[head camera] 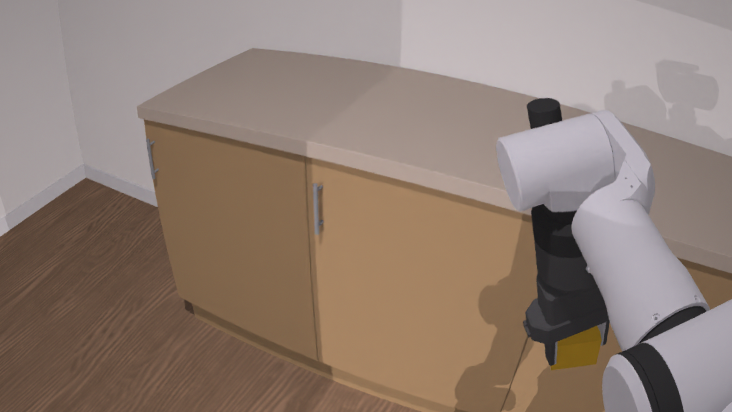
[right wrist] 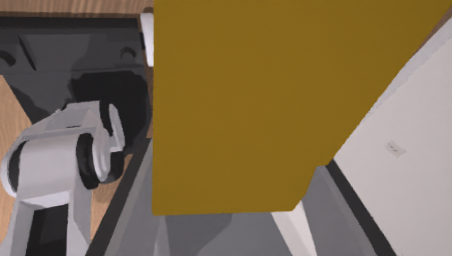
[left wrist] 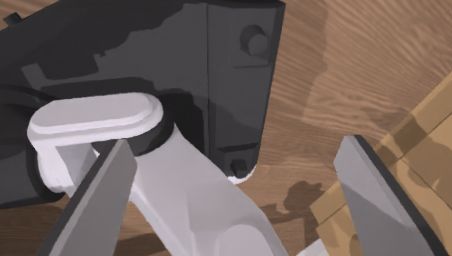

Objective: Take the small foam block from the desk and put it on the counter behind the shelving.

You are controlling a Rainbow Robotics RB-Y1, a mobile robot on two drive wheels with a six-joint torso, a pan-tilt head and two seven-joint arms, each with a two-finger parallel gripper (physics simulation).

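Frame: origin at the robot's base, x back, y right, z up, level; centimetres.
Seen in the pictures: left gripper, fingertip midpoint: (left wrist: 234, 150); right gripper, fingertip midpoint: (head camera: 576, 350) (right wrist: 228, 149).
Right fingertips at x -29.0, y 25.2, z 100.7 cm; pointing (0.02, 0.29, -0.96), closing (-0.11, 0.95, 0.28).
A point is followed by its place in that frame.
The foam block (head camera: 576, 355) @(x -27.9, y 24.9, z 101.0 cm) (right wrist: 260, 90) @(x -33.8, y 24.6, z 103.3 cm) is yellow and is held between the fingers of my right gripper (head camera: 577, 348) @(x -29.0, y 25.2, z 100.7 cm) (right wrist: 228, 149) @(x -29.0, y 25.2, z 100.7 cm), which is shut on it. In the head camera this gripper points down in front of the cabinet doors, with the block lower in the picture than the counter's front edge. The counter (head camera: 286, 92) @(x -132.6, y -23.8, z 91.1 cm) has a grey-beige top and runs from the upper left to the right edge of the head view, partly hidden by my right arm. My left gripper (left wrist: 234, 150) @(x 12.3, y -23.9, z 54.1 cm) is open and empty. The desk and the shelving do not show.
Light wood doors (head camera: 399, 266) @(x -93.6, y 7.1, z 63.0 cm) with metal handles (head camera: 317, 208) form the cabinet front. A pale wall (head camera: 486, 40) @(x -146.6, y 33.5, z 105.3 cm) stands behind the counter. Brown wood floor (head camera: 92, 307) @(x -132.8, y -117.4, z 0.1 cm) lies at the lower left. The dark mobile base (left wrist: 235, 100) @(x 1.5, y -2.6, z 19.1 cm) shows in the left wrist view.
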